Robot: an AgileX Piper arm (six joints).
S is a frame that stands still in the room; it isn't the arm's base.
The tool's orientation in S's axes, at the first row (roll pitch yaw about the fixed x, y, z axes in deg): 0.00, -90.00, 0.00
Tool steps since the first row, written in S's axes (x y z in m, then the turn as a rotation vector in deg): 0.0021, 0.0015, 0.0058, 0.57, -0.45, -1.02; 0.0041, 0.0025, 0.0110, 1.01, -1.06, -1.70; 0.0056, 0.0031, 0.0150, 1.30, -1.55, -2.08; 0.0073, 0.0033, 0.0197, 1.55, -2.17, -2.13; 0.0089, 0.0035, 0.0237, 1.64, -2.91, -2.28; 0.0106, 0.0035, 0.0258, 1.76, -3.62, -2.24; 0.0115, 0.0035, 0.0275, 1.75, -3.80, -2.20
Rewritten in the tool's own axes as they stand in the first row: 0.0058, 0.0015, -0.0021, -1.02, -0.45, -0.57; 0.0110, 0.0025, -0.0041, -1.70, -1.06, -1.01; 0.0150, 0.0031, -0.0056, -2.08, -1.55, -1.30; 0.0197, 0.0033, -0.0073, -2.13, -2.17, -1.55; 0.0237, 0.0035, -0.0089, -2.28, -2.91, -1.64; 0.0258, 0.0035, -0.0106, -2.24, -3.62, -1.76; 0.0275, 0.0035, -0.0115, -2.20, -3.80, -1.75
